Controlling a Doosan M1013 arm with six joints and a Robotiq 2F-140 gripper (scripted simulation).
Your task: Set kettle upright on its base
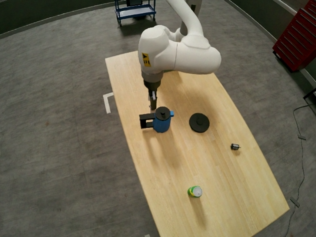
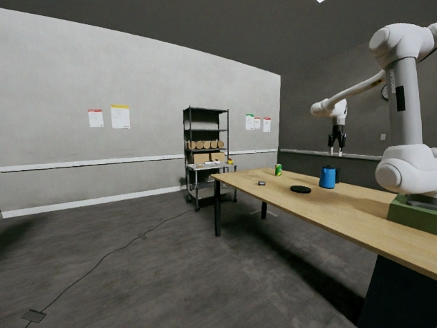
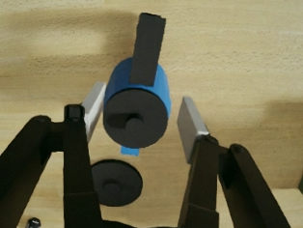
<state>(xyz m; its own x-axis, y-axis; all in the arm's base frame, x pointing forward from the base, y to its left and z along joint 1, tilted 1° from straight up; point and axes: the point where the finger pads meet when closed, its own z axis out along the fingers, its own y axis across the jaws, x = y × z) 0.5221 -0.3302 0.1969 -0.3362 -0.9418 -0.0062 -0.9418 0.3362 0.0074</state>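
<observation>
The blue kettle is 10 mm ahead of my hand, 30 mm to the left of it and 200 mm below it. From my hand the other things lie so: green can (510 mm ahead, 10 mm to the left, 230 mm below); round black base (140 mm ahead, 310 mm to the left, 280 mm below).
</observation>
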